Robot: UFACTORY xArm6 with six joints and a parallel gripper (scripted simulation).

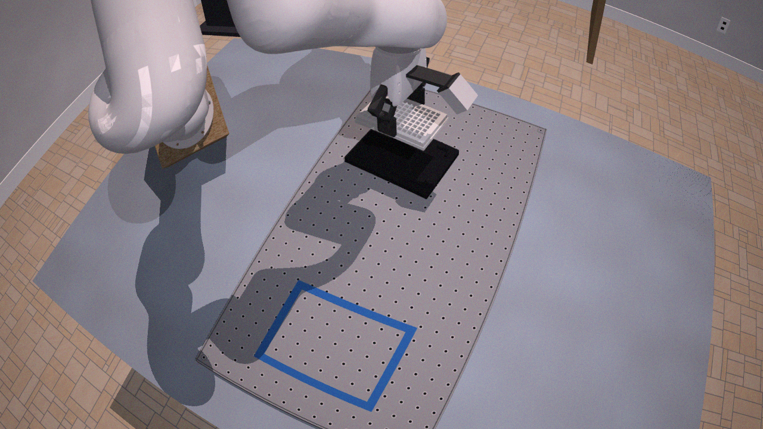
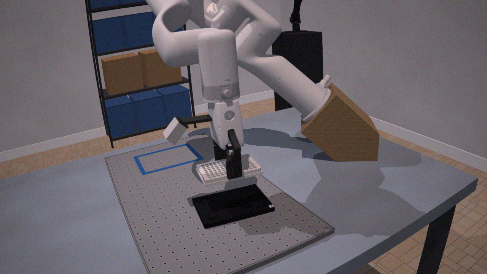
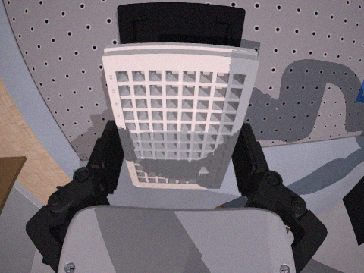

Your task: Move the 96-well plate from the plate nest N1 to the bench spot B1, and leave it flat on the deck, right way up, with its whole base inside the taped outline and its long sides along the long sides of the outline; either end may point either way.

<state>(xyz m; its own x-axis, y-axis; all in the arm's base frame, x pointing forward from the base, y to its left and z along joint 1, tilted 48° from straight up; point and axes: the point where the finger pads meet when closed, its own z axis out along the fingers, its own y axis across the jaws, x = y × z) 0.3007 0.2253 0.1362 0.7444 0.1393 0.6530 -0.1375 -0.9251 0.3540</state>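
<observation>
The black plate nest lies 10 cm below my hand. The rest, counted from my hand: white 96-well plate 1 cm below.
</observation>
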